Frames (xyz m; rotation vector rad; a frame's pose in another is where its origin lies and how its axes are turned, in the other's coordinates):
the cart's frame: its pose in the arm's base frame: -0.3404 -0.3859 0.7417 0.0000 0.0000 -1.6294
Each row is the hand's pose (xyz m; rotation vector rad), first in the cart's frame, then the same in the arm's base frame.
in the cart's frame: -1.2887 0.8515 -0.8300 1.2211 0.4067 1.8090
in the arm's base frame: 0.5851 0.8507 -0.0883 0.9683 -0.5205 0.3753
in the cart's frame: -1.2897 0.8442 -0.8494 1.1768 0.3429 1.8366
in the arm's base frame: 0.5779 0.8521 -0.1077 0.9006 -0.5291 0.3840
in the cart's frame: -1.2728 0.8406 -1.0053 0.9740 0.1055 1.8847
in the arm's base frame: 0.5733 0.8355 -0.2636 0.6344 -0.5417 0.3672
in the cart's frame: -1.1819 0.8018 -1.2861 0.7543 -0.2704 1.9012
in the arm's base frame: 0.5292 0.7470 -0.5444 0.2735 -0.6260 0.3463
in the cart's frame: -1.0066 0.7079 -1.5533 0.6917 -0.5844 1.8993
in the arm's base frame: 0.4252 0.5775 -0.8116 0.0420 -0.7695 0.3652
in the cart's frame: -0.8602 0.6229 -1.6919 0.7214 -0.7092 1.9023
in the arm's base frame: 0.3318 0.4363 -0.9502 -0.0178 -0.8583 0.3920
